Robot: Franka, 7 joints.
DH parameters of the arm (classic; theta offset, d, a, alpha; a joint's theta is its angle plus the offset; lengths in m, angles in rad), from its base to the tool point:
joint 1: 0 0.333 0 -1.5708
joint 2: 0 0 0 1.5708
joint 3: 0 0.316 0.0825 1.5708
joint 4: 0 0 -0.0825 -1.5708
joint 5: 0 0.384 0 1.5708
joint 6: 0 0 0.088 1.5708
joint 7: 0 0.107 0 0
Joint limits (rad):
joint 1: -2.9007..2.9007
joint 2: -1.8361..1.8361
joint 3: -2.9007..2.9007
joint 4: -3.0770..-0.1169
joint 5: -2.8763..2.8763
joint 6: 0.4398..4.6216
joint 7: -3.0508..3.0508
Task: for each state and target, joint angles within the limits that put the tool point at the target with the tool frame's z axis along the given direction. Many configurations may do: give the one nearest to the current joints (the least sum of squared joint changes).
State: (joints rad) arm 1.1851 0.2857 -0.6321 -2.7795 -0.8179 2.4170 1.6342
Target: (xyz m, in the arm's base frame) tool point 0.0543 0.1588 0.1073 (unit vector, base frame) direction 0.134 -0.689 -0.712
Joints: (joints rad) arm 1.4752 0.1431 -0.1945 -3.0762 -0.4931 2.4426 1.6342
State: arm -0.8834 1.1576 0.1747 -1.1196 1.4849 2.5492 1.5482
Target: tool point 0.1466 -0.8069 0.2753 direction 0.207 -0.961 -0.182
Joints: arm -1.2795 1.5009 0.0300 -0.2700 1.3539 3.2290 1.5482
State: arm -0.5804 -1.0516 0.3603 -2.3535 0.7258 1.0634 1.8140
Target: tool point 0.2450 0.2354 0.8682 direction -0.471 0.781 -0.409
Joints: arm -0.2663 -0.5116 0.3396 -1.5950 1.5166 1.0229 1.8140
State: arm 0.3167 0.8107 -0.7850 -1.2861 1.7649 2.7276 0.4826
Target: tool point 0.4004 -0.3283 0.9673 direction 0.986 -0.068 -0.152
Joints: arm 0.1582 0.2071 -1.1969 -0.8773 1.1988 2.0536 0.4826
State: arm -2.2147 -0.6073 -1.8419 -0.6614 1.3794 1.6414 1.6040
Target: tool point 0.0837 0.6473 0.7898 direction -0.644 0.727 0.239
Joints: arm -2.4635 -0.3495 -2.1342 -1.1820 1.4238 2.4599 1.6040
